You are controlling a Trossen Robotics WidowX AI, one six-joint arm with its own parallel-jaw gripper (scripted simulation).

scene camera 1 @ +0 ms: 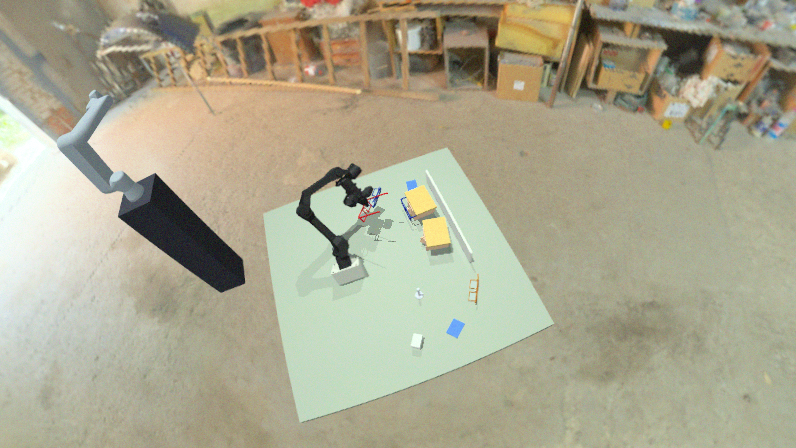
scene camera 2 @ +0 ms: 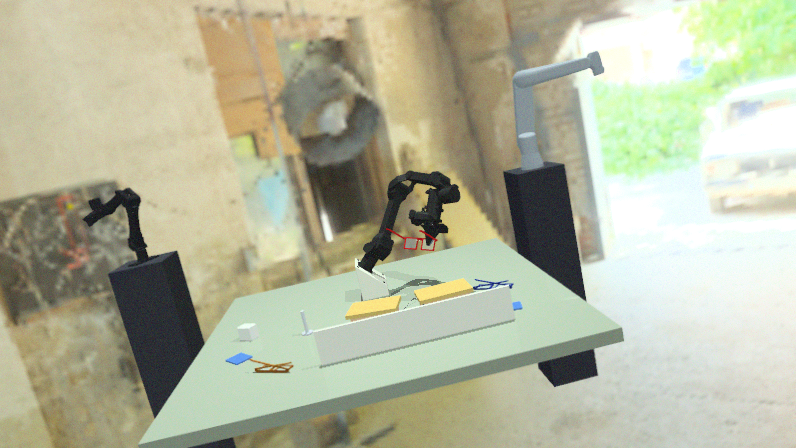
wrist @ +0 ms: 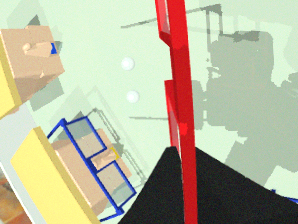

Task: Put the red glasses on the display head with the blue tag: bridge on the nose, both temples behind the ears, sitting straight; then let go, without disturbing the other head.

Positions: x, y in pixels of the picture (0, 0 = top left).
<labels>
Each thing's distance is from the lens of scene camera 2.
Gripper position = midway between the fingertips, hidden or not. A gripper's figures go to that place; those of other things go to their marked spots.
gripper (scene camera 2: 428, 245): 207 cm
long white wall (scene camera 2: 447, 317): 172 cm
</labels>
